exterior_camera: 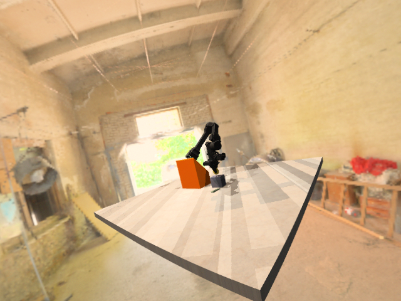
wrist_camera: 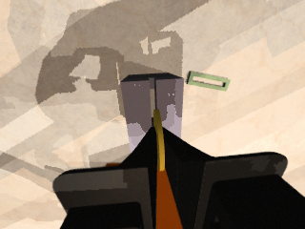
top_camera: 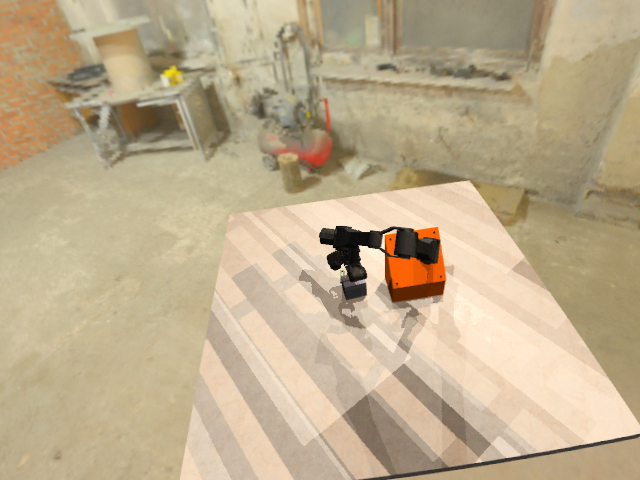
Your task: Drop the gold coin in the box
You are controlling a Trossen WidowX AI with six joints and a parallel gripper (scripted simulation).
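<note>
Now: the gold coin 10 mm above my gripper tip.
</note>
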